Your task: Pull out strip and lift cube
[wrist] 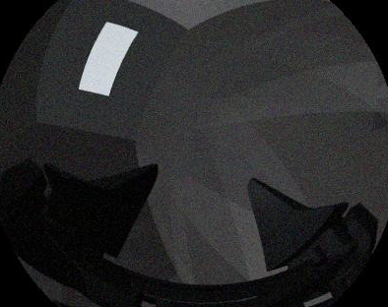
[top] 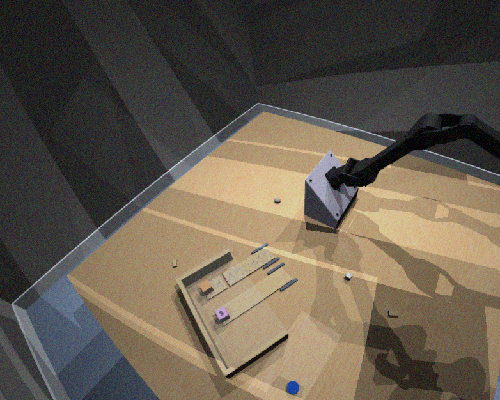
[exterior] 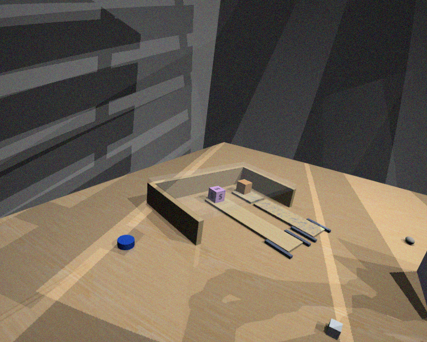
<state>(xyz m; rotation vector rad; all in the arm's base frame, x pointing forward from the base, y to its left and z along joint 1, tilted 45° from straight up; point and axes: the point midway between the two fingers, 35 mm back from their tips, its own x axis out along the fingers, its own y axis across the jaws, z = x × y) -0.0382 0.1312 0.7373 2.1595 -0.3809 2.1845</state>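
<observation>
My gripper tip is 490 mm short of the speckled strip, 690 mm to the left of it and 570 mm above it. The rest, counted from my gripper tip: blue disc 670 mm ahead, 360 mm to the right, 570 mm below; then pebble 210 mm ahead, 800 mm to the right, 570 mm below.
</observation>
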